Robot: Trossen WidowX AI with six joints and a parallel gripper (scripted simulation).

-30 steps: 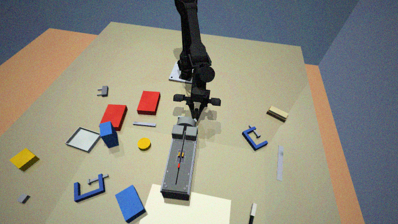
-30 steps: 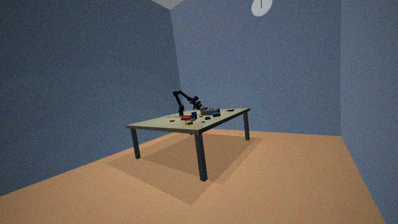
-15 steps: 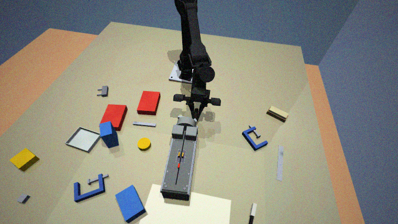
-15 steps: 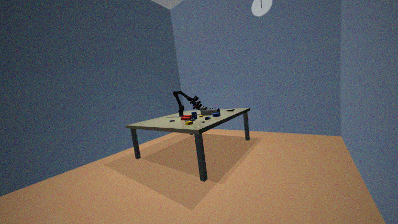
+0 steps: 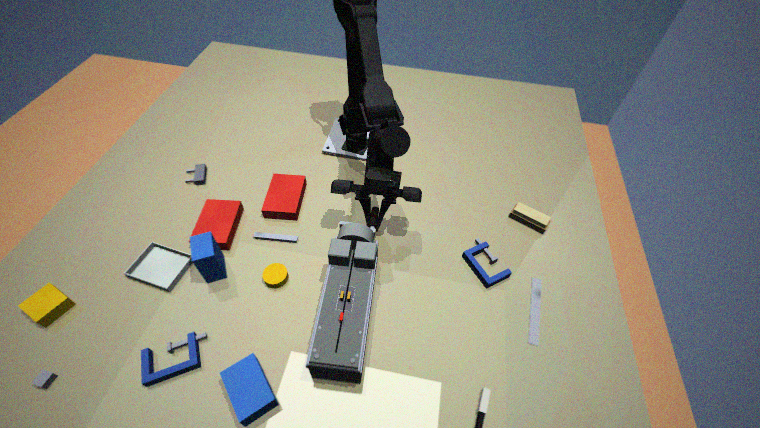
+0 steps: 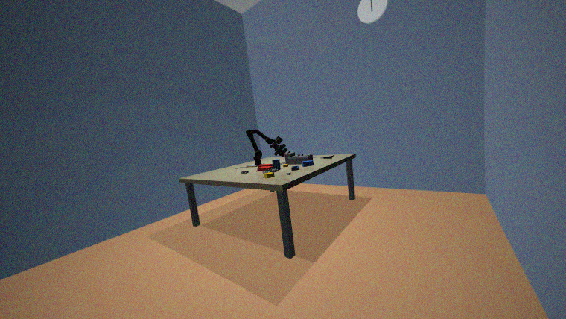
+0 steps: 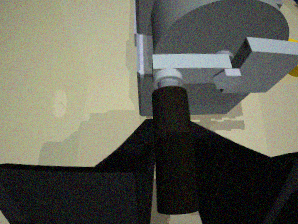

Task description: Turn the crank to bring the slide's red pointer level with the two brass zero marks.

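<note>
My gripper tip is 20 mm below the dark crank handle and 20 mm past it. The rest, counted from my gripper tip: tan block (330 mm to the left, 200 mm behind, 50 mm below); then red pointer (210 mm ahead, 20 mm above, 10 mm to the left); then grey strip (360 mm to the left, 60 mm below, 40 mm ahead).
</note>
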